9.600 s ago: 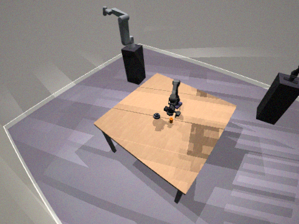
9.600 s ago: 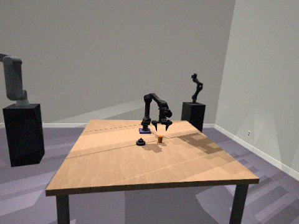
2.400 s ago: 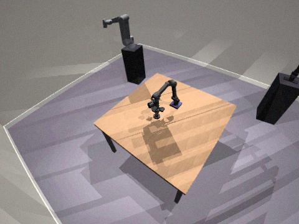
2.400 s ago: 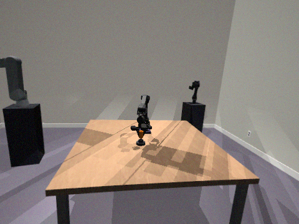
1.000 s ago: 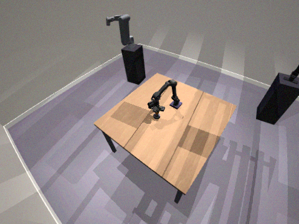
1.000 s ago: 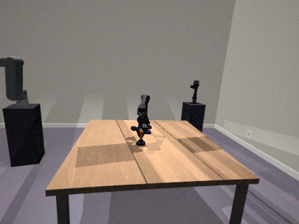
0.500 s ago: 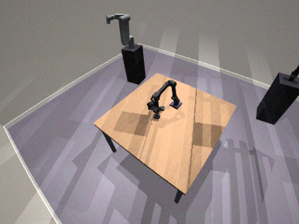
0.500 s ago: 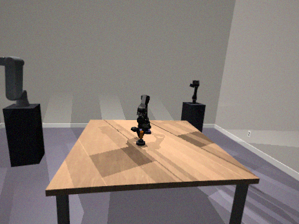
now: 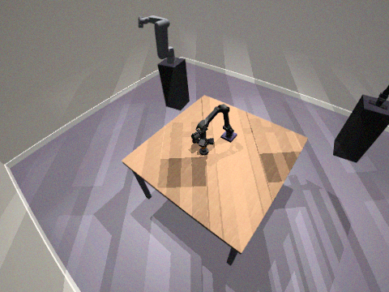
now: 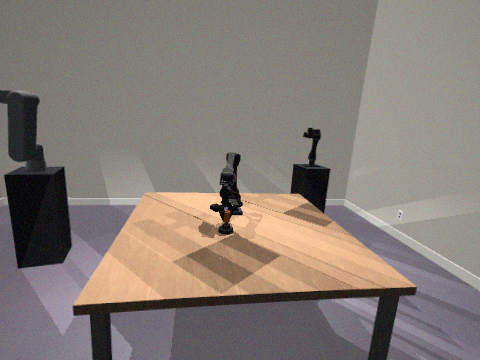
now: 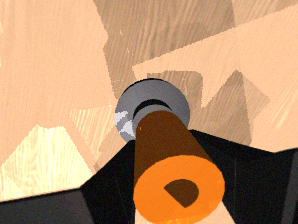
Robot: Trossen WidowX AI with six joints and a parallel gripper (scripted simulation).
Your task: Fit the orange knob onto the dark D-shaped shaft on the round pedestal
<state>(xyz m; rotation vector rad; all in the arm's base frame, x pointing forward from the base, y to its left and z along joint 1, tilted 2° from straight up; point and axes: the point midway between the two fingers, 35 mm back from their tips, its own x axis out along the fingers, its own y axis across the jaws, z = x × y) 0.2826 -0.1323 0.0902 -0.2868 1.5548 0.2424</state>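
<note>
The orange knob lies 20 mm above my gripper tip. The rest, counted from my gripper tip: dark D-shaped shaft (40 mm below).
</note>
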